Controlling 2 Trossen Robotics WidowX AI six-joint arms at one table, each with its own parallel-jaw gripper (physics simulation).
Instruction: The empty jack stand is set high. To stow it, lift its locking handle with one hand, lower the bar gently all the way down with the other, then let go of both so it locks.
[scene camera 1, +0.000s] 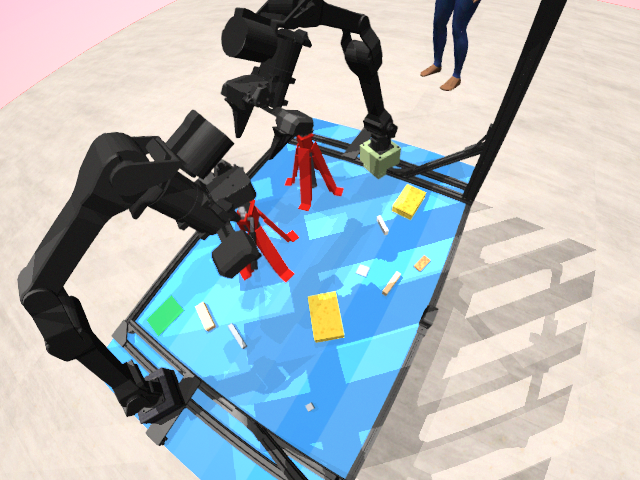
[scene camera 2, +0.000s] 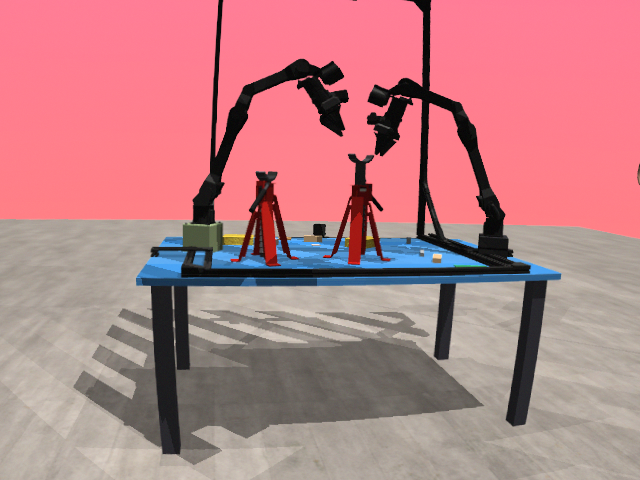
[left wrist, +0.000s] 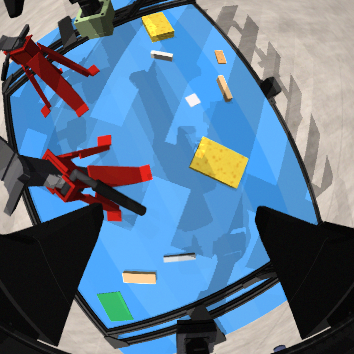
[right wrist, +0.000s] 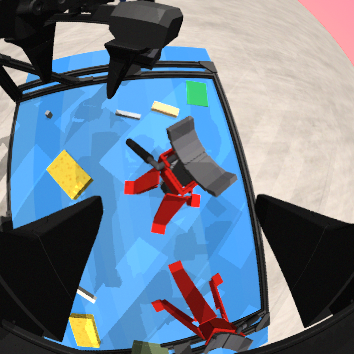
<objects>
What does my right gripper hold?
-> Nothing.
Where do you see my right gripper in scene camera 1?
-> At 253, 148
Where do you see my right gripper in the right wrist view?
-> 180, 203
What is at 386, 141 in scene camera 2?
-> My left gripper.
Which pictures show my left gripper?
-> Scene camera 1, scene camera 2, the left wrist view and the right wrist view: all of them.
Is my right gripper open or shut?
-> Open.
</objects>
